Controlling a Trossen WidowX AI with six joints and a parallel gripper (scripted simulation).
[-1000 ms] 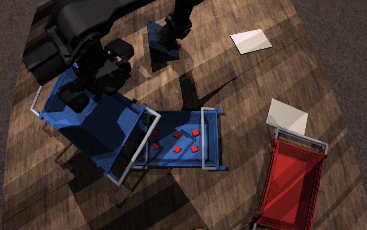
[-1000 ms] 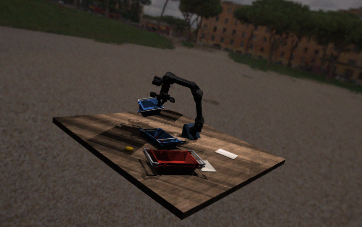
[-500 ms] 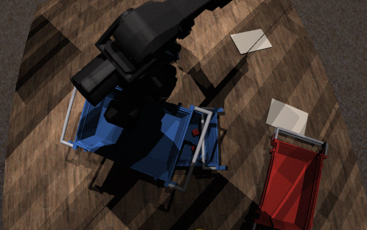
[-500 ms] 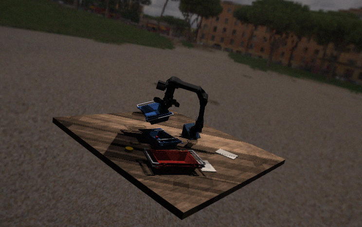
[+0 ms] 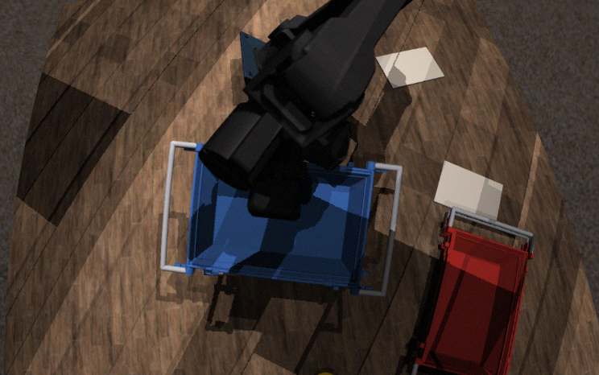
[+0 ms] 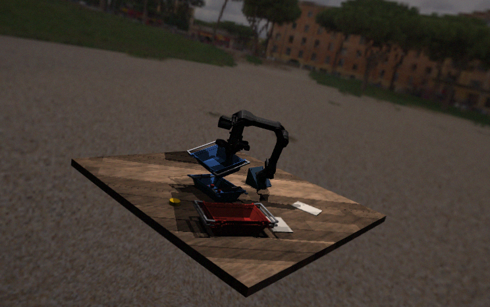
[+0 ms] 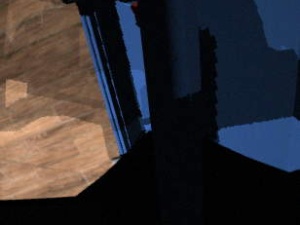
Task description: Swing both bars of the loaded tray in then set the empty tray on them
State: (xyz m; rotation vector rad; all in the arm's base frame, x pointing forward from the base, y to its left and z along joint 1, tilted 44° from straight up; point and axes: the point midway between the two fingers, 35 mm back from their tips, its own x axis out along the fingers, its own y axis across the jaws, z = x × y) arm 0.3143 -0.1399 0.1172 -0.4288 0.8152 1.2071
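My gripper tip is 70 mm short of the blue tray, 20 mm to the left of it and 10 mm below it. Round my gripper tip: yellow block 340 mm ahead, 170 mm below, 10 mm to the right.
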